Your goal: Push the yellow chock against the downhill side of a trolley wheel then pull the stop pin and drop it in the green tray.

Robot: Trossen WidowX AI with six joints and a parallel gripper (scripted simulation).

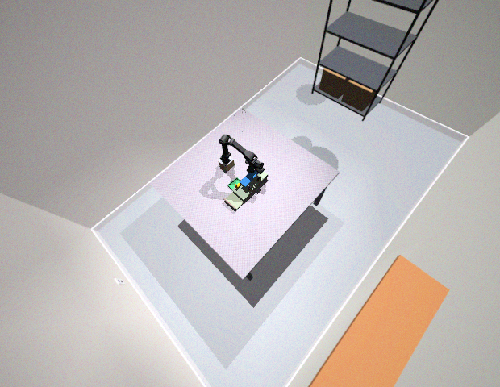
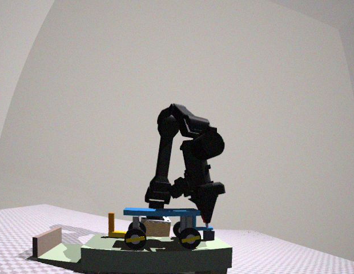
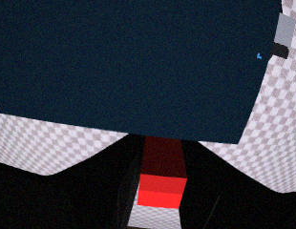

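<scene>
Right now my gripper tip is 5 cm past the yellow chock, 22 cm to the left of it and 5 cm above it. Also, from my gripper tip: red-headed stop pin (right at my gripper tip); then pale green ramp (1 cm ahead, 12 cm to the right, 8 cm below); then blue-decked trolley (1 cm ahead, 12 cm to the right, 2 cm below).
</scene>
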